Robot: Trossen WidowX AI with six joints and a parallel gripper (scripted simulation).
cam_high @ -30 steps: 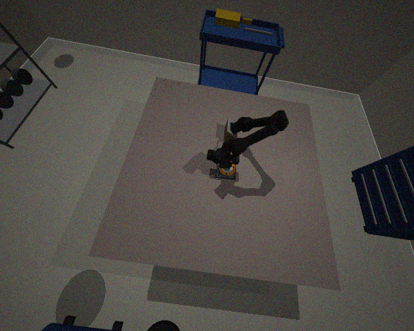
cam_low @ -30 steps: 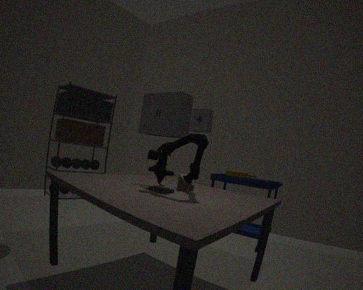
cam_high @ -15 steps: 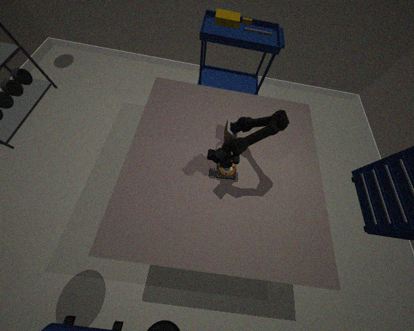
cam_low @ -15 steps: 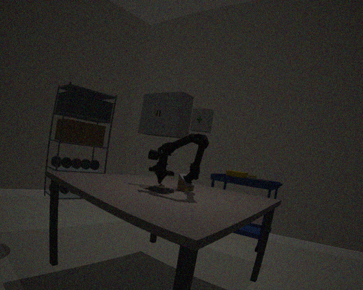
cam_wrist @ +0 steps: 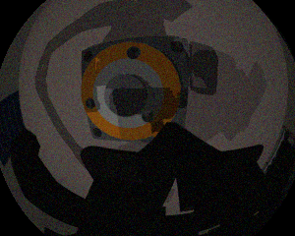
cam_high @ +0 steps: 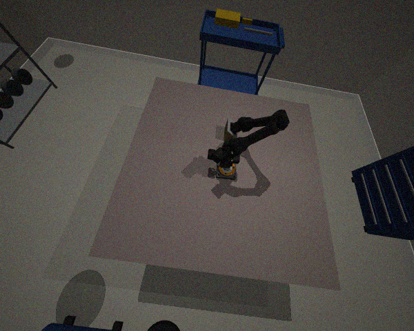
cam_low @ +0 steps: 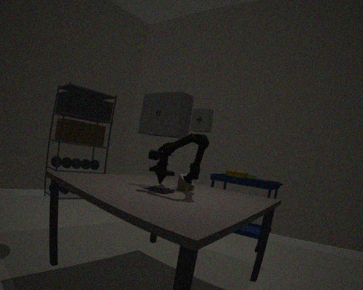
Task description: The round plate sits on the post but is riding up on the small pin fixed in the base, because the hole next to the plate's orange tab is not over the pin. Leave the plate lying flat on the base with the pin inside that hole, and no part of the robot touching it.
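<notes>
Now: gripper tip 40 mm to the right of the square base, 30 mm short of it and 20 mm above it.
</notes>
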